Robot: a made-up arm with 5 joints.
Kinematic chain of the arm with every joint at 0, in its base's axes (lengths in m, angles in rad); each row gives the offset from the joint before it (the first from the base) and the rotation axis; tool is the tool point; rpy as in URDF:
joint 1: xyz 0 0 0.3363 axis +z
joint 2: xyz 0 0 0 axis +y
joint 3: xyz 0.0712 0 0.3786 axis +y
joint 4: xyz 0.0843 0 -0.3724 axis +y
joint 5: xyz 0.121 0 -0.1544 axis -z
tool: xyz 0 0 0 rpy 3.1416 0 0
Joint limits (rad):
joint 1: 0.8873..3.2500
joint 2: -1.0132..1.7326
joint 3: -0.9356..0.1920
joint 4: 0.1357..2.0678
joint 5: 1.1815..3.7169
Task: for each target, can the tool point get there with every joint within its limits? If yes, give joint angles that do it. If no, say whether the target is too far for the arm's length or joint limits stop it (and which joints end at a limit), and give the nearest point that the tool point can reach.
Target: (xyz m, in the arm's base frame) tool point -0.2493 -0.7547 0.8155
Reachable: no: joint limits stop it (at a limit: joint 1) | nearest point -0.3276 -0.0356 0.8155 | short by 0.723 m
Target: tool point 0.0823 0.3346 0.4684
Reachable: yes | joints 1.3296 -0.6341 -0.5169 1.0418 1.9419
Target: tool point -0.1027 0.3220 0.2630
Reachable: yes | joints 1.8794 -0.0595 -0.5412 1.2175 2.1476
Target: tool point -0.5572 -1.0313 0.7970
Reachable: no: too far | nearest point -0.5306 -0.0577 0.7058 | short by 0.978 m
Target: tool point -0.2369 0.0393 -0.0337
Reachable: yes | joints 2.9772 0.9034 -0.6869 1.0047 1.9444
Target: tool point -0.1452 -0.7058 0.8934
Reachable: no: joint limits stop it (at a limit: joint 1) | nearest point -0.2194 -0.0239 0.8934 | short by 0.686 m
